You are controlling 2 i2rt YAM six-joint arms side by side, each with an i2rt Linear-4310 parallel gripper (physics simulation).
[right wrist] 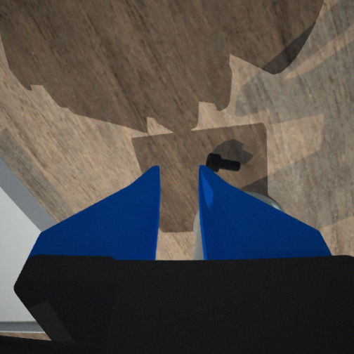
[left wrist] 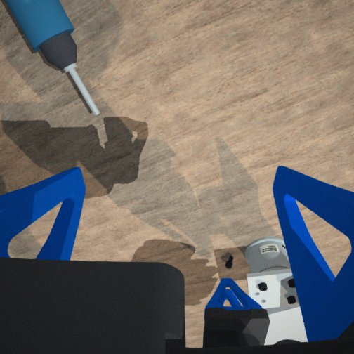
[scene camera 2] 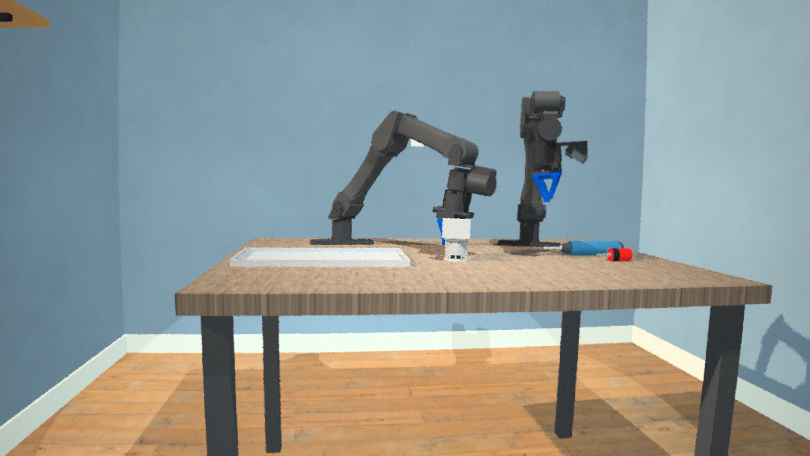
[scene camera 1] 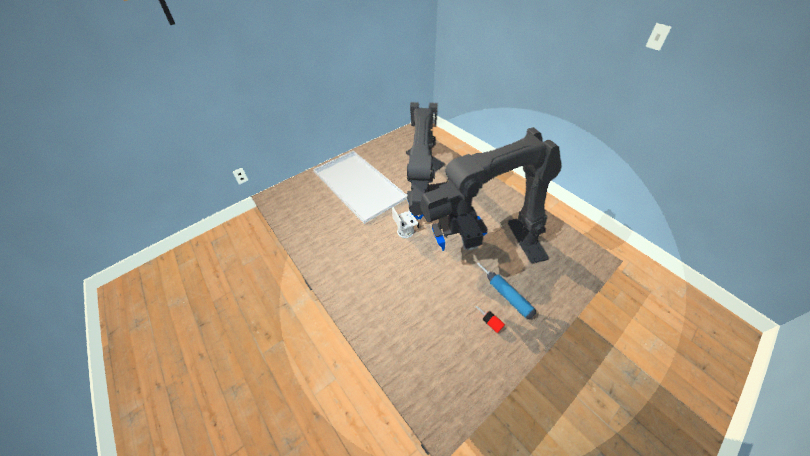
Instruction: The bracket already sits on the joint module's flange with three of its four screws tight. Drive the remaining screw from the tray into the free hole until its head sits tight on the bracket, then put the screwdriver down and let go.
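Note:
The white bracket sits on the joint module; three black screw heads show. A loose black screw lies on the table beside the module. My right gripper is shut, with a narrow empty gap. It is low behind the bracket in scene camera 2; the screw shows just right of its right-hand fingertip in its wrist view. My left gripper is open and empty above the table. The blue screwdriver lies flat.
A small red screwdriver lies near the blue one. The shallow white tray stands left of the joint module in both scene views. The two arms are close together in scene camera 1.

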